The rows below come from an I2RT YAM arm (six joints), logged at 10 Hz.
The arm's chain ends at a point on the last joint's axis. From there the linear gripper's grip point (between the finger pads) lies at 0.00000 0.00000 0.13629 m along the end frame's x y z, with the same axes.
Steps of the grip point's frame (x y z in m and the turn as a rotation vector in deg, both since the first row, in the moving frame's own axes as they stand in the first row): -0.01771, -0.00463, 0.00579, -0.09, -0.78, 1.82; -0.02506, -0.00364, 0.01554, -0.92, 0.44, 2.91; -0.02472, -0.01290, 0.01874, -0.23, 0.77, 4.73; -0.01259, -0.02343, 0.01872, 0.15, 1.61, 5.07; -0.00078, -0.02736, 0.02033, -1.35, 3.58, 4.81; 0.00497, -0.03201, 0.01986, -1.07, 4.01, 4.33; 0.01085, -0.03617, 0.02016, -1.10, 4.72, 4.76
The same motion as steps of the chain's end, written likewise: -0.01585, -0.00481, 0.00580, -0.09, -0.78, 1.82; -0.02605, -0.00585, 0.01556, -0.92, 0.44, 2.91; -0.02653, -0.01352, 0.01875, -0.23, 0.77, 4.73; -0.01643, -0.02324, 0.01877, 0.15, 1.61, 5.07; -0.00914, -0.03092, 0.02063, -1.35, 3.58, 4.81; -0.00446, -0.03491, 0.02022, -1.07, 4.01, 4.33; -0.00024, -0.03925, 0.02065, -1.10, 4.72, 4.76
